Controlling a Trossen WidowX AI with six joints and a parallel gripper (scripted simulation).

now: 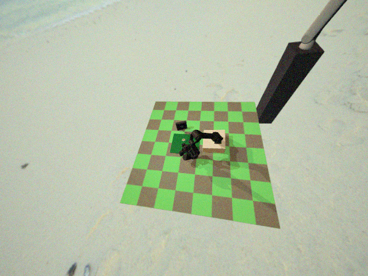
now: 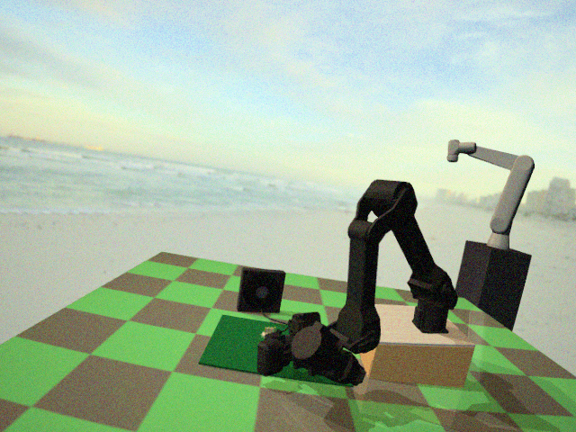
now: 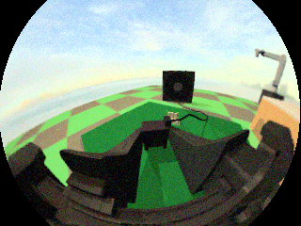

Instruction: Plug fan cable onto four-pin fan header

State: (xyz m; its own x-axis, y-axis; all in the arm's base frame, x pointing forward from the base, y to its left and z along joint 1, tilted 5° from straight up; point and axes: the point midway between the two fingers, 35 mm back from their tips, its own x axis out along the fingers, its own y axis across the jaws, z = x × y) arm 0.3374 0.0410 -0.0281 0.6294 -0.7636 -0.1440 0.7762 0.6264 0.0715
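My gripper tip is 10 mm above the dark fan plug. Round my gripper tip: black fan 220 mm to the right, 30 mm ahead, 20 mm above; then dark green board 50 mm below, 30 mm to the right, 20 mm behind; then four-pin fan header 70 mm to the right, 30 mm below.
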